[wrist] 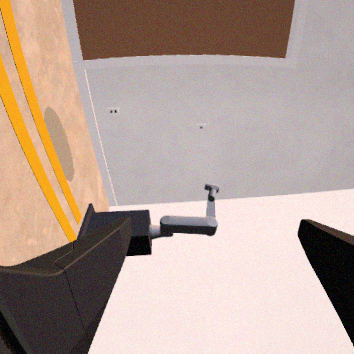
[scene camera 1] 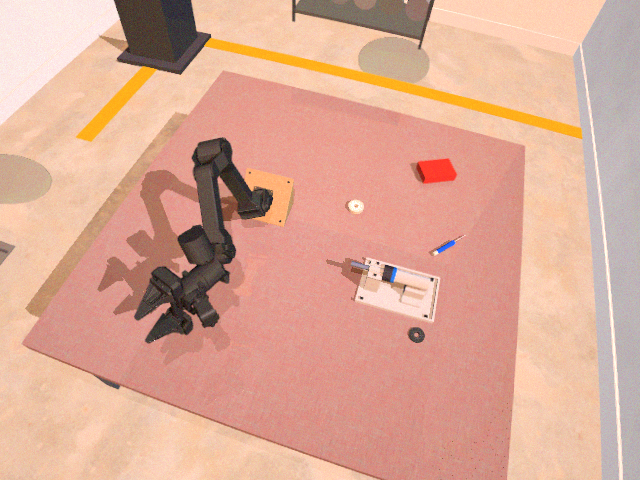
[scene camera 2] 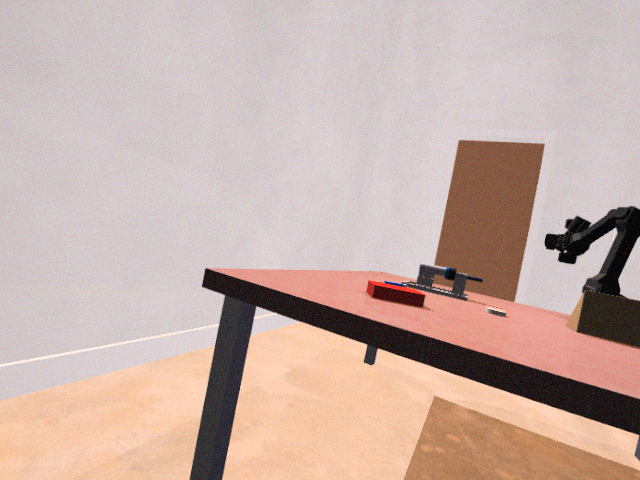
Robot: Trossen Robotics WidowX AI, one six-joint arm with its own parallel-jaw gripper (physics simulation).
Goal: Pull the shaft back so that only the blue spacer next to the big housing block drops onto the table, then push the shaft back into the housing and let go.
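Seen in the pictures: gripper, between the fingertips: (wrist: pixel 215 226) (scene camera 1: pixel 141 331); arm's base, origin of its link: (scene camera 1: pixel 262 197) (scene camera 2: pixel 611 317).
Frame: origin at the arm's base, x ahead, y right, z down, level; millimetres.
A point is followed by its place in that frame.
Observation:
The fixture's pale base plate (scene camera 1: pixel 382 305) sits on the table. The grey shaft (scene camera 1: pixel 358 265) {x 351, y 165, z -29 mm} (scene camera 2: pixel 474 279) {x 357, y 154, z -21 mm} sticks out of the small support block (scene camera 1: pixel 373 272) (scene camera 2: pixel 459 285) toward the arm's side. The blue spacer (scene camera 1: pixel 392 274) {x 448, y 173, z -42 mm} (scene camera 2: pixel 447 272) {x 451, y 140, z -26 mm} is on the shaft line beside the big housing block (scene camera 1: pixel 413 279) (scene camera 2: pixel 426 273), with a black ring (scene camera 1: pixel 386 272) (scene camera 2: pixel 452 273) between it and the support block. My gripper (scene camera 1: pixel 142 329) {x -16, y 584, z -266 mm} (wrist: pixel 215 226) {x -16, y 584, z -266 mm} is open and empty, raised above the table's left front, far from the shaft. The fixture does not show in the wrist view.
A red block (scene camera 1: pixel 436 171) {x 530, y -331, z 27 mm} (scene camera 2: pixel 395 294) {x 521, y -389, z 39 mm}, a white ring (scene camera 1: pixel 351 209) {x 280, y -81, z 45 mm} (scene camera 2: pixel 496 312) {x 291, y -127, z 49 mm}, a blue-handled tool (scene camera 1: pixel 446 247) {x 604, y -30, z 45 mm} and a dark ring (scene camera 1: pixel 410 336) {x 542, y 294, z 53 mm} lie on the table (scene camera 1: pixel 310 377) {x 308, y 482, z 56 mm}. My arm's base stands on a wooden plate (scene camera 1: pixel 283 198) {x 68, y -11, z -11 mm} at the back left.

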